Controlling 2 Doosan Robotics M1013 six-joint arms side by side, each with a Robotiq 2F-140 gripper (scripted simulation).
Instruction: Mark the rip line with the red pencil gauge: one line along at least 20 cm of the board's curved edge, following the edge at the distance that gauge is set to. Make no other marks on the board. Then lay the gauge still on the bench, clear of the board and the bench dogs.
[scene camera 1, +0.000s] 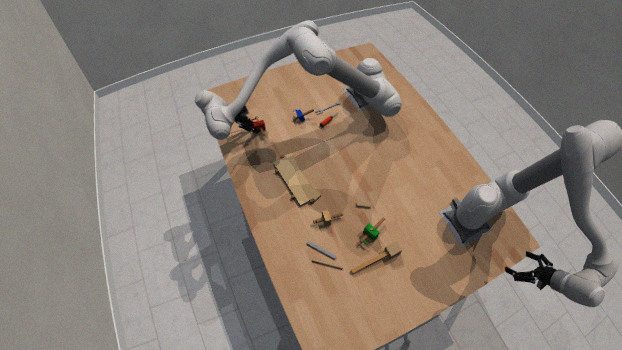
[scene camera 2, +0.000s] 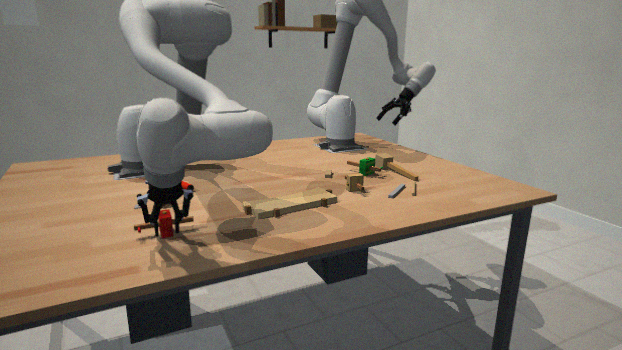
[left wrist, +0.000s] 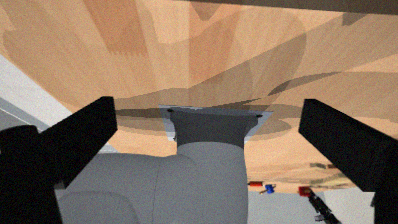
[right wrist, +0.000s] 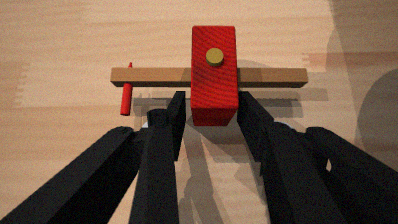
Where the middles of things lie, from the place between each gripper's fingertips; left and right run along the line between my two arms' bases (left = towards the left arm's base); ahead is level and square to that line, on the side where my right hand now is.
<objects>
My right gripper is now 4 cm past the red pencil gauge (right wrist: 213, 78), 1 cm to the left of it and 1 cm below it. Round my right hand: pale board (scene camera 1: 297, 183): 42 cm to the left, 7 cm behind, 3 cm below.
My left hand (scene camera 1: 516, 261) is 950 mm to the left of the pale board, 700 mm short of it and 110 mm above it.
</objects>
